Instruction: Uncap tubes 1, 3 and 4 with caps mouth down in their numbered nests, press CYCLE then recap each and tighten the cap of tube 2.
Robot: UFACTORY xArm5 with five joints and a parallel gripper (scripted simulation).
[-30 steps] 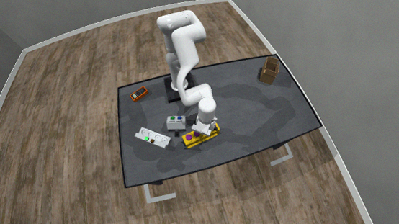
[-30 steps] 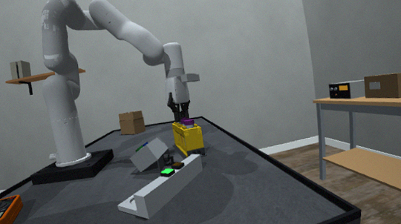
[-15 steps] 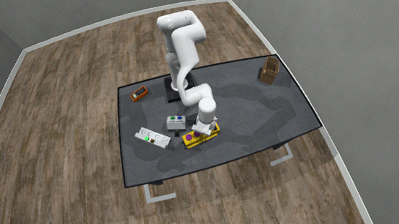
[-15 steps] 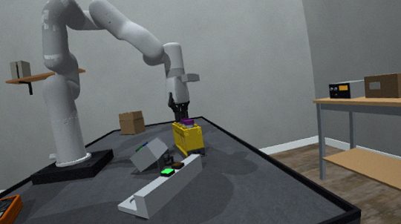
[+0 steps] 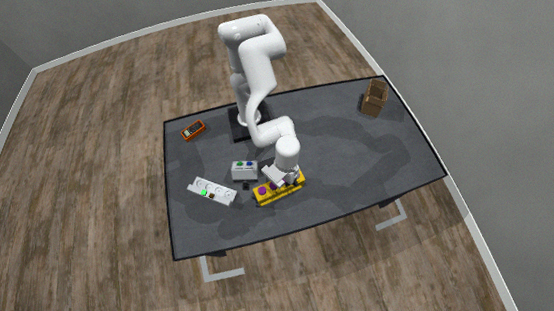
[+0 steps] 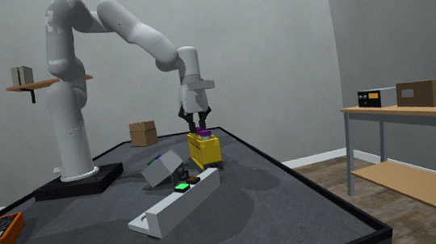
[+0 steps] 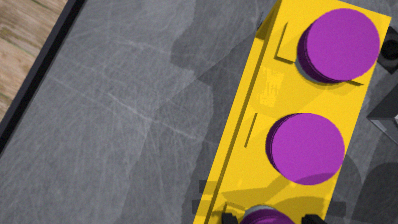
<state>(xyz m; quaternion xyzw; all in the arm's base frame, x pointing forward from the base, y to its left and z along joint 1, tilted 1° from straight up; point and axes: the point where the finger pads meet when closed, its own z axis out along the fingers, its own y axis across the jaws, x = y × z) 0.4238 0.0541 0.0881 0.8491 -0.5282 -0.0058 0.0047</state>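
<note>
Right now my hand is 160 mm past the green key, 160 mm to the left of it and 60 mm above it. Also, from my hand: table edge: 210 mm ahead, 150 mm to the left, 120 mm below; blue key: 140 mm behind, 120 mm to the right, 60 mm below; grey key housing: 130 mm behind, 140 mm to the right, 80 mm below.
</note>
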